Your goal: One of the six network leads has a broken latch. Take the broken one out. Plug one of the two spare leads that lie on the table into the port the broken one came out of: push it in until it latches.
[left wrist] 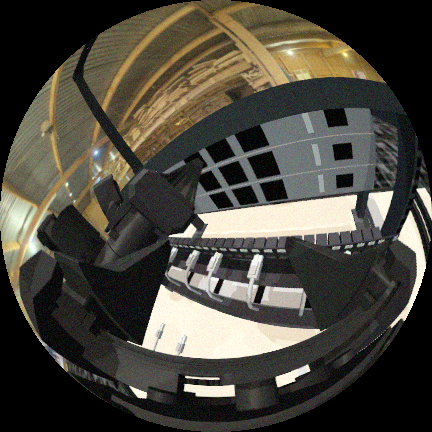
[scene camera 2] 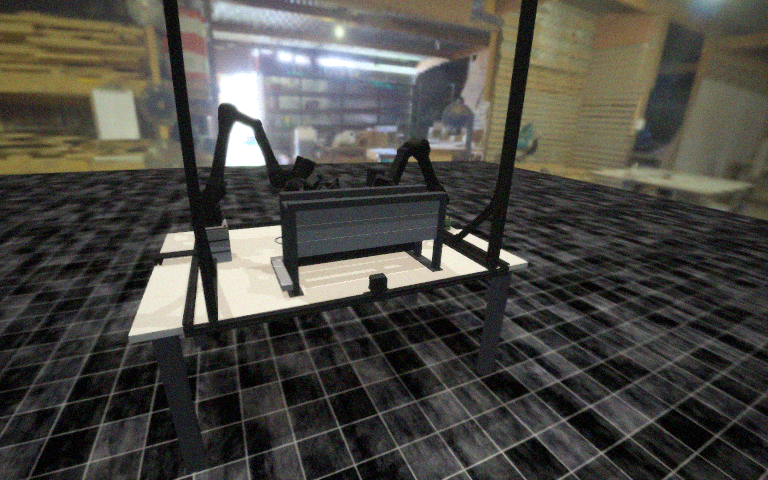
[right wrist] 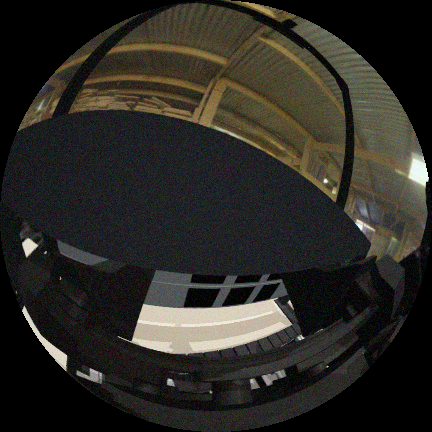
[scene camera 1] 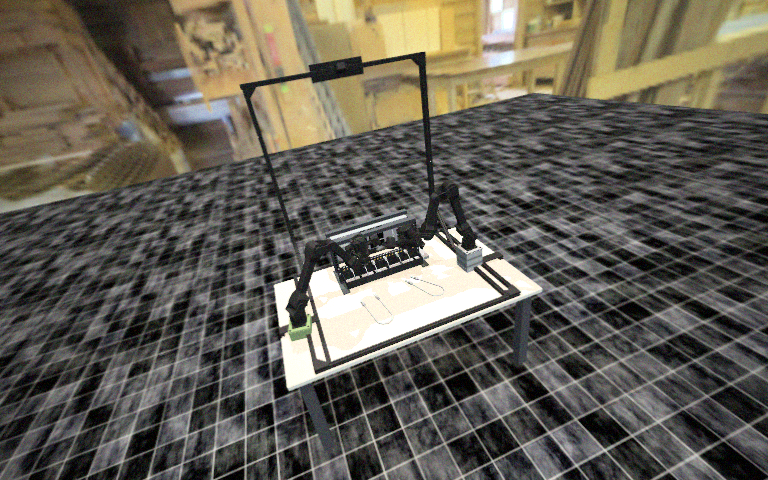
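Where they show: left gripper, fingertip midpoint: (left wrist: 229, 244) (right wrist: 346, 330); right gripper, fingertip midpoint: (left wrist: 188, 172); left arm's base at its link origin: (scene camera 2: 210, 224) (scene camera 1: 469, 246); right arm's base at its link origin: (scene camera 1: 299, 322).
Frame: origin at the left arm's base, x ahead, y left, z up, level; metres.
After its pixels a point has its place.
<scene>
A black patch panel (scene camera 1: 382, 268) (left wrist: 257, 243) stands on the table in front of the grey server rack (scene camera 1: 368, 228) @(x 0.433, y -0.323, z 0.117 m) (left wrist: 289, 157) @(x 0.336, y -0.313, z 0.056 m) (scene camera 2: 363, 224) @(x 0.389, y -0.368, z 0.062 m). Several white network leads (left wrist: 254, 268) @(x 0.399, y -0.208, z -0.027 m) are plugged into it side by side; one is partly hidden behind my finger. Two spare leads (scene camera 1: 377, 310) @(x 0.609, y 0.071, z -0.115 m) (scene camera 1: 426, 285) @(x 0.265, y 0.006, z -0.119 m) lie looped on the table in front; their plugs (left wrist: 160, 331) @(x 0.612, y -0.029, z -0.115 m) (left wrist: 181, 343) @(x 0.534, y -0.038, z -0.113 m) show in the left wrist view. My left gripper (scene camera 1: 407, 238) (scene camera 2: 306, 178) (left wrist: 229, 244) @(x 0.385, y -0.189, z 0.061 m) is open and empty above the panel's right part. My right gripper (scene camera 1: 358, 250) @(x 0.484, y -0.304, z 0.088 m) (left wrist: 188, 172) @(x 0.484, y -0.304, z 0.088 m) (right wrist: 218, 248) @(x 0.484, y -0.304, z 0.088 m) is open and empty over the panel's left part, close to the rack.
A tall black frame (scene camera 1: 425, 119) @(x -0.020, y -0.407, z 0.599 m) with a camera bar spans the table behind the rack. Black rails (scene camera 1: 496, 281) @(x -0.003, y 0.211, z -0.102 m) edge the white table top (scene camera 1: 344, 333) @(x 0.763, y 0.120, z -0.122 m). The arm bases, green (scene camera 1: 300, 330) @(x 0.941, y 0.051, z -0.068 m) and grey (scene camera 1: 469, 258) @(x 0.033, y 0.050, z -0.034 m), sit at the table's sides.
</scene>
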